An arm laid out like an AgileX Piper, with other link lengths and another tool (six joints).
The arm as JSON. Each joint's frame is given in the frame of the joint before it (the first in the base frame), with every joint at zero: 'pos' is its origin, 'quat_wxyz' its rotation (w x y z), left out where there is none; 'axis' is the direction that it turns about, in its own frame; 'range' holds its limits. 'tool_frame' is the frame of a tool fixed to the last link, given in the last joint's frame.
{
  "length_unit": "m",
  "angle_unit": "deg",
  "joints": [
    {
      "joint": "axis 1",
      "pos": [
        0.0,
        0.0,
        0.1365
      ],
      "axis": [
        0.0,
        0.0,
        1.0
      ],
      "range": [
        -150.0,
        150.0
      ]
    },
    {
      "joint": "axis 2",
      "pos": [
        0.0,
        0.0,
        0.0
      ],
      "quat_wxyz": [
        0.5,
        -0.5,
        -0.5,
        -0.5
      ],
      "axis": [
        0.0,
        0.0,
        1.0
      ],
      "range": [
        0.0,
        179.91
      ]
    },
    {
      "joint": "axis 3",
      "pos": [
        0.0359,
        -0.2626,
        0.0
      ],
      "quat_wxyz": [
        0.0,
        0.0,
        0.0,
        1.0
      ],
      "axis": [
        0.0,
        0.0,
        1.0
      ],
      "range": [
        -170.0,
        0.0
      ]
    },
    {
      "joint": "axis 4",
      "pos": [
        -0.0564,
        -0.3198,
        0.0
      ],
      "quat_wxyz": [
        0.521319,
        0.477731,
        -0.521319,
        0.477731
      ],
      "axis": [
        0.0,
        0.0,
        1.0
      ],
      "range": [
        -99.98,
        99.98
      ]
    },
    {
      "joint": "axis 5",
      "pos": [
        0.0,
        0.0,
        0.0
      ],
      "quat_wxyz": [
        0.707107,
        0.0,
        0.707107,
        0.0
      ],
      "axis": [
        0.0,
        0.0,
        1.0
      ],
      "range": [
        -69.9,
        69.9
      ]
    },
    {
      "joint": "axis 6",
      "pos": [
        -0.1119,
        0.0,
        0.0
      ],
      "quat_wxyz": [
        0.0,
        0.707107,
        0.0,
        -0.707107
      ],
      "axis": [
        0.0,
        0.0,
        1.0
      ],
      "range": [
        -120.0,
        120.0
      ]
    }
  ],
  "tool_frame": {
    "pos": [
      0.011,
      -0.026,
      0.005
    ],
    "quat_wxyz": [
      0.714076,
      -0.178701,
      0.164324,
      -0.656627
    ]
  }
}
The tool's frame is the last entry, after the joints.
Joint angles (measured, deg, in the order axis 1, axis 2, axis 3, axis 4, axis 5, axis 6), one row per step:
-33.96 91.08 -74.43 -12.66 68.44 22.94
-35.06 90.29 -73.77 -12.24 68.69 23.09
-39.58 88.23 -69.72 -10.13 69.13 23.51
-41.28 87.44 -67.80 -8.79 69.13 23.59
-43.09 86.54 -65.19 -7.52 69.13 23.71
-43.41 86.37 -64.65 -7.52 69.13 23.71
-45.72 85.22 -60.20 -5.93 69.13 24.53
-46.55 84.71 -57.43 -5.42 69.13 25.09
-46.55 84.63 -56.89 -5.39 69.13 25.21
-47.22 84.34 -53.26 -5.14 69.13 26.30
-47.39 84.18 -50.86 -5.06 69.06 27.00
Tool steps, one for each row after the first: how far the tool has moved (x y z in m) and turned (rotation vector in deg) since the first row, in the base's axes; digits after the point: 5 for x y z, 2 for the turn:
-0.00791 -0.00323 0.00090 0.40 -0.17 -1.38
-0.03986 -0.01364 -0.01213 3.48 0.43 -6.86
-0.05192 -0.01525 -0.01961 5.21 0.48 -8.95
-0.06621 -0.01530 -0.03047 7.24 0.96 -11.23
-0.06916 -0.01534 -0.03266 7.47 1.23 -11.57
-0.09038 -0.01121 -0.05281 10.74 2.53 -15.24
-0.10122 -0.00612 -0.06600 12.53 3.82 -16.88
-0.10267 -0.00457 -0.06862 12.83 4.15 -17.03
-0.11580 0.00393 -0.08720 15.06 6.39 -19.04
-0.12353 0.01080 -0.09916 16.42 7.95 -20.05

